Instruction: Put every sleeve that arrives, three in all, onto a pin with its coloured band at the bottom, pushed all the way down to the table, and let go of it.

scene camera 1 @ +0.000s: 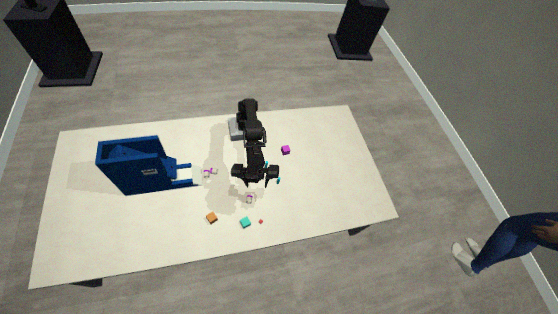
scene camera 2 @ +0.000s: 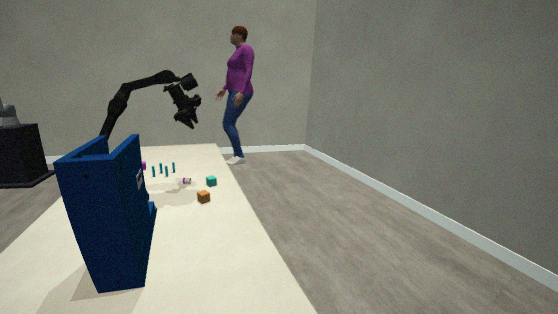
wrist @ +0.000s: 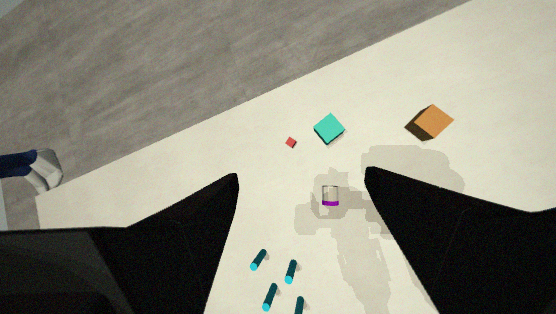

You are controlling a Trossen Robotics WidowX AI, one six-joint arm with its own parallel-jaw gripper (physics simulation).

Scene:
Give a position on an orange cube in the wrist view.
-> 430, 122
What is my gripper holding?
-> Nothing.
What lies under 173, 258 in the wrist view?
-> My gripper.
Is my gripper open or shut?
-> Open.

